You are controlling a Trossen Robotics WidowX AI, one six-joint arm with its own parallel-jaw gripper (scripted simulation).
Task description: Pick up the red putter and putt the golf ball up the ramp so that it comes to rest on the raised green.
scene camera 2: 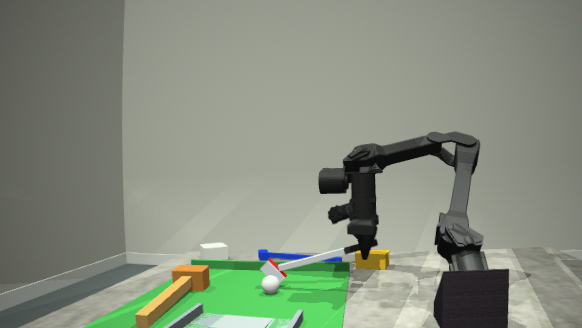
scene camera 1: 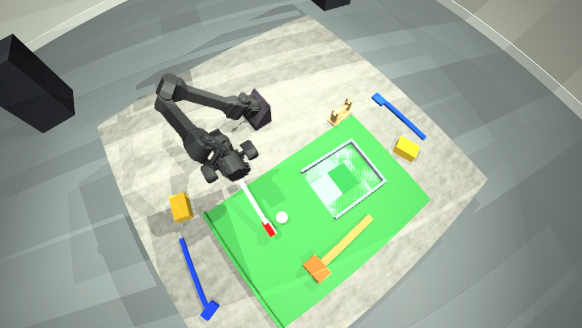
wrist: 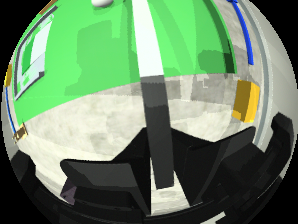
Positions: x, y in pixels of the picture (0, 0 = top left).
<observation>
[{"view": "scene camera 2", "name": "my gripper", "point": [365, 258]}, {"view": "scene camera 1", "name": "orange mallet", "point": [315, 267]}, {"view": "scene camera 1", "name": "green mat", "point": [273, 264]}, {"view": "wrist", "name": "my gripper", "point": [153, 130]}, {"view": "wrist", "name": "green mat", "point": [85, 53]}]
</observation>
